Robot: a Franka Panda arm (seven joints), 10 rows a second.
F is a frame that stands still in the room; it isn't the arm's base.
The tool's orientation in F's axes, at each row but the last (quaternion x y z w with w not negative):
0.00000, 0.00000, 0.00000, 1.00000
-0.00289, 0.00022, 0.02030, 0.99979
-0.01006, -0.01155, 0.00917, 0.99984
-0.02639, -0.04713, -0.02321, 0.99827
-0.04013, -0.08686, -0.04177, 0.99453
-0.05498, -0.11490, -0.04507, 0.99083
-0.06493, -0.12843, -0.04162, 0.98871
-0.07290, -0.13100, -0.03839, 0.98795
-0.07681, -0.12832, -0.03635, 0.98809
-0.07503, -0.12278, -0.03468, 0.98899
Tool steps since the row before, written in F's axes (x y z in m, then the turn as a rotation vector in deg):
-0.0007, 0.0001, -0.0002, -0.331, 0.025, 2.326
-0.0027, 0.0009, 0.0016, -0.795, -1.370, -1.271
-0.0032, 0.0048, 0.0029, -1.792, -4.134, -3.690
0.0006, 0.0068, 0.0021, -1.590, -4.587, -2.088
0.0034, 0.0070, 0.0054, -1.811, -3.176, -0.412
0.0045, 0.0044, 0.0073, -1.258, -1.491, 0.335
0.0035, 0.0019, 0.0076, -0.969, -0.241, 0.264
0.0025, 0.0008, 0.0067, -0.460, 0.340, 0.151
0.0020, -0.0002, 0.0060, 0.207, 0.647, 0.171
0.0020, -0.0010, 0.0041, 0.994, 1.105, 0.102
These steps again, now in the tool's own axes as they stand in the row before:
-0.0007, 0.0001, -0.0002, -0.331, 0.025, 2.326
-0.0027, 0.0010, 0.0016, -0.849, -1.329, -1.279
-0.0030, 0.0048, 0.0031, -1.953, -4.025, -3.729
0.0005, 0.0067, 0.0024, -1.579, -4.548, -2.180
0.0038, 0.0069, 0.0053, -1.608, -3.288, -0.374
0.0057, 0.0041, 0.0066, -1.027, -1.637, 0.426
0.0052, 0.0013, 0.0067, -0.849, -0.365, 0.460
0.0041, 0.0001, 0.0059, -0.422, 0.271, 0.313
0.0035, -0.0009, 0.0052, 0.210, 0.632, 0.216
0.0030, -0.0014, 0.0033, 0.932, 1.162, 0.035

